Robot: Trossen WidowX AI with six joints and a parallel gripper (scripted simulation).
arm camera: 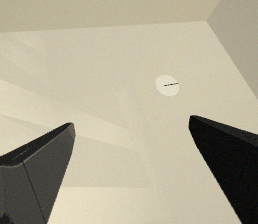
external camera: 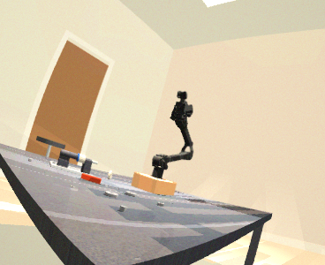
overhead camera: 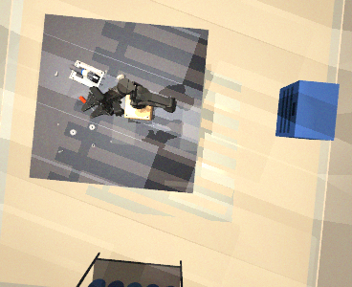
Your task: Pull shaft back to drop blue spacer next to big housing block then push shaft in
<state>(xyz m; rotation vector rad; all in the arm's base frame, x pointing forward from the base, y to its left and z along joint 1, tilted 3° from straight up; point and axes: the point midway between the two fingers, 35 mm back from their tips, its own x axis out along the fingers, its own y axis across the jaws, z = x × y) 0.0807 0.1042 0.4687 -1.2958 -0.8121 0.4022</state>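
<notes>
Right now my gripper tip is 29 cm short of the grey shaft, 33 cm to the left of it and 48 cm above it. The rest, counted from my gripper tip: blue spacer: 33 cm ahead, 35 cm to the right, 48 cm below.
</notes>
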